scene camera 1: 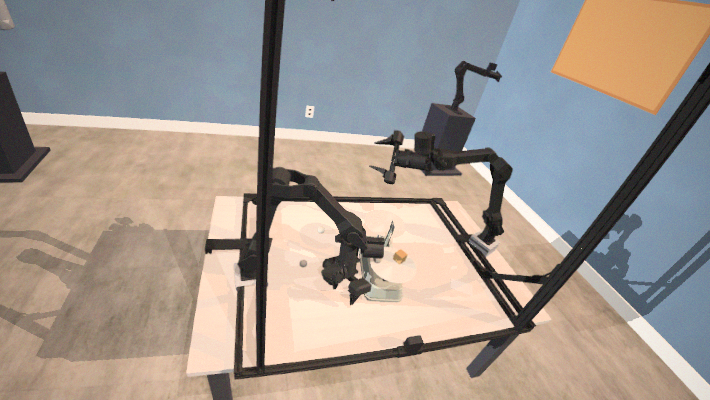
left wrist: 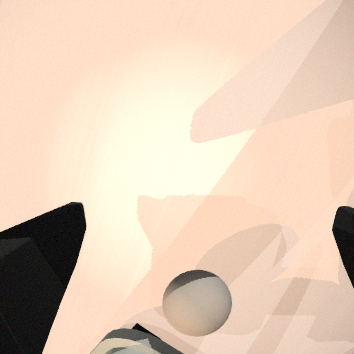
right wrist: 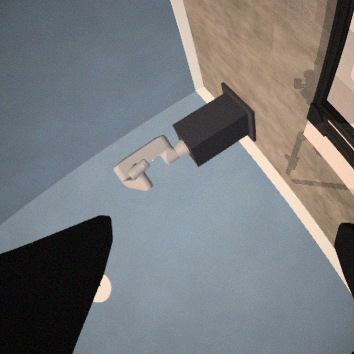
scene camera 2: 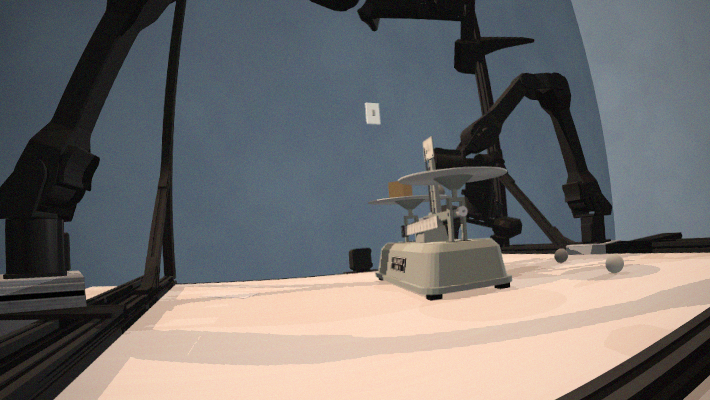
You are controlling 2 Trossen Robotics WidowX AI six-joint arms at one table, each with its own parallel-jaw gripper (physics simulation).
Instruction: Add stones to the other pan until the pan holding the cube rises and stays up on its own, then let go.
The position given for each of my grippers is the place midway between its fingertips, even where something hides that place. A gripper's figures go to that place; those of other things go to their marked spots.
Labels:
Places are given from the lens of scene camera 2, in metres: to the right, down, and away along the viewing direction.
my left gripper (scene camera 2: pixel 471 260): 0.24, 0.12, 0.74
grey balance scale (scene camera 2: pixel 433 265): 0.10, 0.08, 0.45

